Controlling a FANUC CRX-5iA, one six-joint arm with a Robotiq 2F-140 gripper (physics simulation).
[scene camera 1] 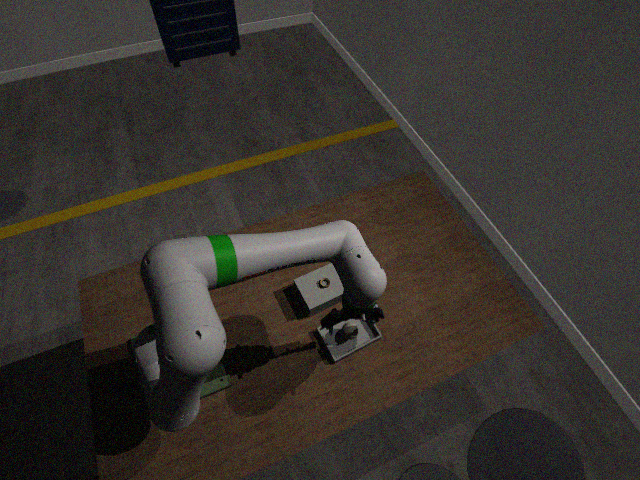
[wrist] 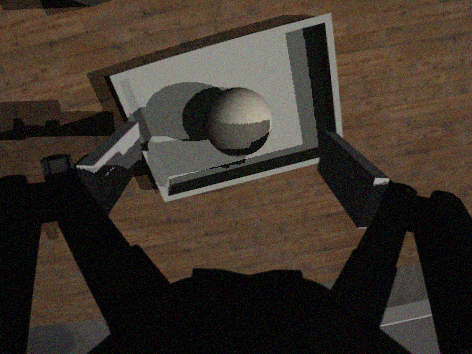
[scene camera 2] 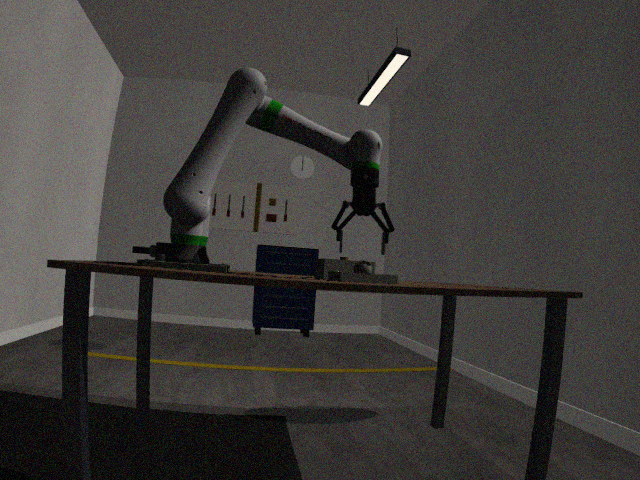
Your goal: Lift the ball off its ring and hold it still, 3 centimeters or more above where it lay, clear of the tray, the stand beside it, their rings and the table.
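Places are measured from the arm's base along level axes (x right, y ahead, z up), in centimetres.
Pixels of known places: gripper, fingertip midpoint: (scene camera 1: 350, 327) (wrist: 232, 146) (scene camera 2: 361, 253); arm's base, origin of the base link: (scene camera 2: 187, 262).
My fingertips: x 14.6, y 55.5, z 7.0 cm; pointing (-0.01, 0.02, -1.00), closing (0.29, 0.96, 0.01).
Observation:
For each thing: its top centre in the pictures, then the offset to it from my fingertips. "spot": a spot on its surface instead. Level surfaces: height alone.
- pale ball, middle of its top: (wrist: 240, 132) (scene camera 2: 363, 259) (scene camera 1: 351, 327) dx -0.2, dy +0.8, dz -2.0 cm
- shallow grey tray, middle of its top: (wrist: 237, 118) (scene camera 2: 362, 273) (scene camera 1: 349, 332) dx -0.2, dy +0.8, dz -6.3 cm
- small empty ring, surface spot: (scene camera 1: 324, 282) spot: dx -19.4, dy +0.2, dz -2.0 cm
- wooden table, its level: dz -9.2 cm
The pale ball (scene camera 1: 349, 330) (scene camera 2: 366, 267) (wrist: 239, 121) rests inside the shallow grey tray (scene camera 2: 385, 278) (wrist: 255, 60), partly in shadow. Its ring is hidden beneath it. My gripper (scene camera 1: 354, 316) (scene camera 2: 361, 252) (wrist: 232, 146) is open and empty, pointing down. In scene camera 2 its fingertips are a little above the ball's top, one to each side of it. In the wrist view the ball shows between the fingers, apart from both. The box-like stand (scene camera 1: 312, 294) (scene camera 2: 330, 266) is beside the tray, with a small empty ring (scene camera 1: 324, 282) on top.
The wooden table (scene camera 1: 439, 310) (scene camera 2: 496, 290) bears the tray and stand. A green plate (scene camera 1: 214, 384) lies by the arm's base. The tray's raised walls surround the ball, and the taller stand is close behind the tray. A blue cabinet (scene camera 1: 199, 28) (scene camera 2: 284, 307) stands on the floor.

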